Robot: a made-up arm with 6 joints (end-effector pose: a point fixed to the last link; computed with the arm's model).
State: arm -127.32 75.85 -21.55 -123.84 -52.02 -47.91
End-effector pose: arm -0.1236 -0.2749 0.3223 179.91 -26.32 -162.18
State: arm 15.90 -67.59 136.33 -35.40 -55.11 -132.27
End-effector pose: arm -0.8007 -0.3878 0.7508 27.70 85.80 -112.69
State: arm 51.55 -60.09 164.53 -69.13 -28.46 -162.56
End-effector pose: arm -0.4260 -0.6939 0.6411 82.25 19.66 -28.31
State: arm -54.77 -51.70 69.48 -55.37 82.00 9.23
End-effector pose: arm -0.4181 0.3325 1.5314 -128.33 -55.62 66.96
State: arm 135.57 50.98 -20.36 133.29 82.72 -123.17
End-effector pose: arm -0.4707 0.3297 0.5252 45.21 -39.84 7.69
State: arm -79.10 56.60 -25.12 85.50 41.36 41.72
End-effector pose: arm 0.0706 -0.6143 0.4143 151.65 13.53 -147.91
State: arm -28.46 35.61 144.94 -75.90 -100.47 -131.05
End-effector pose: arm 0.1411 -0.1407 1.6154 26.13 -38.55 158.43
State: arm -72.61 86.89 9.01 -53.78 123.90 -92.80
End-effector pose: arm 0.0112 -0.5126 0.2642 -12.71 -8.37 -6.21
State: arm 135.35 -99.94 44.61 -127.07 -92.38 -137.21
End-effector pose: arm 0.5004 -0.6038 1.0657 62.60 -23.52 -11.03
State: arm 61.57 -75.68 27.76 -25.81 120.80 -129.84
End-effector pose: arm -0.0711 -0.5184 1.3626 146.56 21.68 117.10
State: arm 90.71 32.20 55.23 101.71 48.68 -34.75
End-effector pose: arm -0.0093 0.6925 1.4401 -146.69 27.74 27.54
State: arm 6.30 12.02 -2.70 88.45 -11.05 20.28
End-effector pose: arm 0.7006 -0.0221 1.1499 -155.19 -9.33 -115.23
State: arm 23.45 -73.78 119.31 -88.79 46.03 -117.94
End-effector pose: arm -0.8066 -0.4542 0.8484 62.23 28.40 11.74
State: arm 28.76 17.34 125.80 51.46 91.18 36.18
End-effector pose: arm -0.1223 -0.1886 1.6264 26.69 -56.71 -93.93
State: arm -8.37 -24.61 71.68 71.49 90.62 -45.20
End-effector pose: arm -0.3412 -0.0010 1.6547 -132.00 -31.93 -14.05
